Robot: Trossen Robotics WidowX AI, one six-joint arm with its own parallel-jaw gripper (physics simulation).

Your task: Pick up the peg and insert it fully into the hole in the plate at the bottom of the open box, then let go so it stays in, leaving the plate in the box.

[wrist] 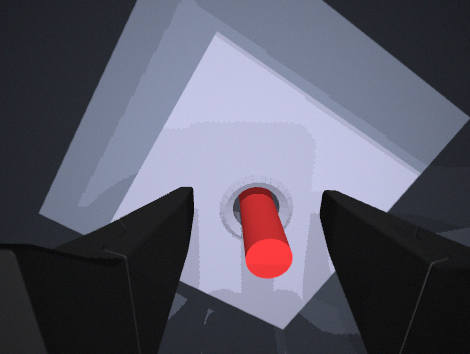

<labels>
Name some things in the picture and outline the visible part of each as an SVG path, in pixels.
My gripper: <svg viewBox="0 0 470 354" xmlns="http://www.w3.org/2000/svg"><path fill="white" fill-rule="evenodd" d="M325 190L322 194L320 220L327 249L367 353L470 354L470 247L422 227L417 227L415 224L339 191ZM193 188L180 187L118 220L53 249L32 244L0 243L0 354L158 354L189 249L194 217Z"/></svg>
A red peg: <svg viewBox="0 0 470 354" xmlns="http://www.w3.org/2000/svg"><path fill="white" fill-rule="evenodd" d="M248 188L239 194L246 266L257 277L275 278L284 274L290 268L293 260L292 251L270 190L262 187Z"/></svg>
A dark box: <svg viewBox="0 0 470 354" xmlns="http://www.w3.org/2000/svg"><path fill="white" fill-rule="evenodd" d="M368 353L336 271L330 275L283 329L179 280L158 350L158 354ZM0 0L0 243L32 244L53 249L111 223L216 32L219 32L421 173L387 213L415 224L417 227L422 227L470 247L470 0Z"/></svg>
A pale square plate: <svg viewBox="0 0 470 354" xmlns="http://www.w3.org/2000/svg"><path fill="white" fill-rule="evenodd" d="M216 32L111 222L180 187L192 187L194 191L194 217L189 249L180 281L283 329L335 271L320 220L323 192L325 190L336 190L387 212L421 173L225 36ZM248 188L262 187L270 190L292 251L293 260L290 268L284 274L275 278L257 277L246 266L239 194Z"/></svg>
</labels>
